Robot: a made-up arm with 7 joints. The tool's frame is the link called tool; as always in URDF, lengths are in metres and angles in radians. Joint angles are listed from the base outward. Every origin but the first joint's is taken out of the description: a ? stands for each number. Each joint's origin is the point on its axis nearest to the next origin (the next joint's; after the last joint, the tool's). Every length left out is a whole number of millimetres.
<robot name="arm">
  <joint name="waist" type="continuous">
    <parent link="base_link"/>
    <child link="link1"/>
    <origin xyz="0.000 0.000 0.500" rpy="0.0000 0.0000 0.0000"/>
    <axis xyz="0 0 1"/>
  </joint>
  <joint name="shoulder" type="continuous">
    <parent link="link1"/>
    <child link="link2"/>
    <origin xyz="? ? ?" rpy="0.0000 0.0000 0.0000"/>
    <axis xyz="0 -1 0"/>
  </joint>
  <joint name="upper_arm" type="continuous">
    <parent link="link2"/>
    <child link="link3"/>
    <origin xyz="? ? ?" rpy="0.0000 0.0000 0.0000"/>
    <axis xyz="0 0 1"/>
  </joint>
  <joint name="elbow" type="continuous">
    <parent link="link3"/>
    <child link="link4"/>
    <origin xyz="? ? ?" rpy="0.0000 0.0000 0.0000"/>
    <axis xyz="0 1 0"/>
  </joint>
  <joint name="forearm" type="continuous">
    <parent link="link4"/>
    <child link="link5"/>
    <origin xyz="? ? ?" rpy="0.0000 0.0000 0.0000"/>
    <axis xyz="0 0 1"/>
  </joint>
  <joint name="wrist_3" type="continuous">
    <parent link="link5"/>
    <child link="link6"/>
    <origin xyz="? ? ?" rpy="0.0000 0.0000 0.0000"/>
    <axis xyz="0 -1 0"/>
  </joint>
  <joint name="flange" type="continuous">
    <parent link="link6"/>
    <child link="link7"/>
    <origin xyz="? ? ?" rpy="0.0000 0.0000 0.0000"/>
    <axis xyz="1 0 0"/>
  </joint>
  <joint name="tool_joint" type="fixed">
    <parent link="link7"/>
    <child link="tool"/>
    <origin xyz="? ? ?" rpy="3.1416 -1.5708 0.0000"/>
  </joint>
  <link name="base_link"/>
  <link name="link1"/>
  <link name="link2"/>
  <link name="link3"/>
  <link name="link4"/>
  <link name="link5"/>
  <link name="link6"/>
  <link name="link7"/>
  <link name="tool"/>
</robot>
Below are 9 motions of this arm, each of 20 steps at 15 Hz.
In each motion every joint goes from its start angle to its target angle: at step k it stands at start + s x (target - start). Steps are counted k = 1, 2, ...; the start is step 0. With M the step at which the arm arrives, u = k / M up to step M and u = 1 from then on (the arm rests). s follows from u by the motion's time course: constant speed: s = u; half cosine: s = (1 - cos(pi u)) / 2; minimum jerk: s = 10 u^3 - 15 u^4 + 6 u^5.
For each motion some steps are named. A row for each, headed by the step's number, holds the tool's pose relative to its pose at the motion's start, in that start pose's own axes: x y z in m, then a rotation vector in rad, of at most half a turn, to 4 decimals.
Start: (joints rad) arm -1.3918 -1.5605 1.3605 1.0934 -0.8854 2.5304 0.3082
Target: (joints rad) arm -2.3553 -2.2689 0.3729 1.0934 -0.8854 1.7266 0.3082
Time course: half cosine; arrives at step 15
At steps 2, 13, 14, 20:
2: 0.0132 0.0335 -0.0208 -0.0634 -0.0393 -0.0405
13: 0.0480 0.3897 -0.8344 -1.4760 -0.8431 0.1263
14: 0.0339 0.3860 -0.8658 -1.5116 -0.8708 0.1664
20: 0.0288 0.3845 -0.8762 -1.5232 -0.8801 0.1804

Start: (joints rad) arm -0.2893 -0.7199 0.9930 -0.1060 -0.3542 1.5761 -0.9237
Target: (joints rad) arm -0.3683 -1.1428 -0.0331 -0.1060 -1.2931 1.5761 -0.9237
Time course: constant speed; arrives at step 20
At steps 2, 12, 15, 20:
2: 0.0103 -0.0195 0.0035 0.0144 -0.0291 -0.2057
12: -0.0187 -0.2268 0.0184 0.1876 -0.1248 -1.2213
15: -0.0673 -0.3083 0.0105 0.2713 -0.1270 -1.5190
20: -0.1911 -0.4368 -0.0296 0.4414 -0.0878 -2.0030

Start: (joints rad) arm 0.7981 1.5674 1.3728 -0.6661 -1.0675 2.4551 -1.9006
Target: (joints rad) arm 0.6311 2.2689 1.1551 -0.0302 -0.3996 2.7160 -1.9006
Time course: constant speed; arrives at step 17
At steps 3, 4, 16, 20:
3: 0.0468 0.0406 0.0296 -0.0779 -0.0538 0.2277
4: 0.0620 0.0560 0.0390 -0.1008 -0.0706 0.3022
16: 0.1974 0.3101 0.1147 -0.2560 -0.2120 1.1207
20: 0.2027 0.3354 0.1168 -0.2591 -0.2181 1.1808

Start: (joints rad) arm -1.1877 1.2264 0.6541 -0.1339 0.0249 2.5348 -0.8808
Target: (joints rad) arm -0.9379 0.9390 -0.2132 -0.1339 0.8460 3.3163 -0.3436
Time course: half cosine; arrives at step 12
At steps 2, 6, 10, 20:
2: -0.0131 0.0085 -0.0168 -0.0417 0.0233 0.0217
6: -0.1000 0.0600 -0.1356 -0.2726 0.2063 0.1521
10: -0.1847 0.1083 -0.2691 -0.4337 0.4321 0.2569
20: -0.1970 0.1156 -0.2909 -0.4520 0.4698 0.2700

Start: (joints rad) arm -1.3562 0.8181 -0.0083 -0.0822 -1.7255 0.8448 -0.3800
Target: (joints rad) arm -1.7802 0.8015 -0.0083 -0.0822 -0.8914 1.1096 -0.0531
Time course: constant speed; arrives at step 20
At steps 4, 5, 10, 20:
4: 0.0217 0.0295 -0.0474 0.0270 0.1368 0.1537
5: 0.0267 0.0361 -0.0593 0.0357 0.1709 0.1916
10: 0.0498 0.0639 -0.1181 0.0918 0.3401 0.3767
20: 0.0881 0.0946 -0.2295 0.2713 0.6589 0.7257

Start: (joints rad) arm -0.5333 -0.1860 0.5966 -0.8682 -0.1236 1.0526 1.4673
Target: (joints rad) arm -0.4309 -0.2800 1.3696 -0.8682 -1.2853 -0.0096 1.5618
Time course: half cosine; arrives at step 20
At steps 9, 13, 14, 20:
9: 0.1386 0.0813 0.0530 -0.6112 0.3274 0.0205
13: 0.2458 0.1950 0.0605 -1.1043 0.5587 0.1057
14: 0.2679 0.2245 0.0564 -1.2162 0.6079 0.1298
20: 0.3289 0.3211 0.0292 -1.5674 0.7563 0.2116

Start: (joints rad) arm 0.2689 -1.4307 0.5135 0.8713 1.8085 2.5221 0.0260
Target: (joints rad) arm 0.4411 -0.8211 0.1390 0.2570 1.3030 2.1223 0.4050
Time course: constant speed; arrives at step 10
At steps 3, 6, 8, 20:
3: -0.0270 -0.1592 -0.0521 0.4261 -0.2260 0.1648
6: -0.0243 -0.3208 -0.1728 0.8346 -0.4658 0.3028
8: 0.0034 -0.4137 -0.2876 1.0989 -0.6226 0.3795
20: 0.0566 -0.4839 -0.4213 1.3585 -0.7687 0.4441

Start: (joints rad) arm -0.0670 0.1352 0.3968 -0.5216 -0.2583 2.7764 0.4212
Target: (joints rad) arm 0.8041 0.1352 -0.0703 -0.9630 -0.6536 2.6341 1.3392
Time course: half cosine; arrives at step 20
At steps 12, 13, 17, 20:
12: 0.1392 0.0490 0.0108 0.0420 0.1061 0.2703
13: 0.1549 0.0512 0.0086 0.0443 0.1114 0.2945
17: 0.2012 0.0531 -0.0010 0.0448 0.1214 0.3624
20: 0.2123 0.0526 -0.0040 0.0432 0.1229 0.3784

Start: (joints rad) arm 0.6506 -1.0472 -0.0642 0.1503 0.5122 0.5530 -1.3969
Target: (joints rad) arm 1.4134 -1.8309 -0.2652 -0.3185 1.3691 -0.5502 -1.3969
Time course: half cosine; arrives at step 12
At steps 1, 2, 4, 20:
1: 0.0047 -0.0073 0.0179 0.0316 0.0127 0.0009
2: 0.0198 -0.0313 0.0696 0.1250 0.0493 0.0015
4: 0.0900 -0.1490 0.2446 0.4746 0.1767 -0.0200
20: 0.3993 -0.9815 0.4914 1.9784 0.5713 -0.4436

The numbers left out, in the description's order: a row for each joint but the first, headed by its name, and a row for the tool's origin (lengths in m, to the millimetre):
shoulder: 0.000 -0.090 0.000
upper_arm: 0.000 0.000 0.430
elbow: 0.020 0.070 0.000
forearm: -0.030 0.000 0.440
wrist_3: 0.000 -0.130 0.000
flange: 0.020 0.000 0.170
tool: 0.000 0.000 0.000

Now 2 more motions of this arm.
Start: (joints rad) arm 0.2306 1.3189 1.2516 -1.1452 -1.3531 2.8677 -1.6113
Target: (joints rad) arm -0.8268 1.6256 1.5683 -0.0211 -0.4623 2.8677 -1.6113
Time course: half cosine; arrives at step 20
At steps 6, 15, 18, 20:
6: 0.1550 0.0302 -0.0079 0.0891 -0.1675 0.4776
15: 0.4935 0.5540 -0.0558 0.8442 -0.4072 1.8821
18: 0.4757 0.6981 -0.0659 1.0715 -0.3658 2.1045
20: 0.4679 0.7268 -0.0678 1.1202 -0.3526 2.1462

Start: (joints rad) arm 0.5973 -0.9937 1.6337 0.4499 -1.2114 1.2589 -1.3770
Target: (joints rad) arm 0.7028 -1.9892 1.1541 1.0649 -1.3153 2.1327 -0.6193
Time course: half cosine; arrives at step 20
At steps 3, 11, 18, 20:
3: -0.0107 -0.0476 0.0252 0.0222 0.0072 0.0359
11: -0.0615 -0.5780 0.1127 0.2970 0.1162 0.4951
18: -0.0241 -0.9664 -0.0341 0.5564 0.1584 1.0138
20: -0.0197 -0.9870 -0.0487 0.5727 0.1574 1.0506

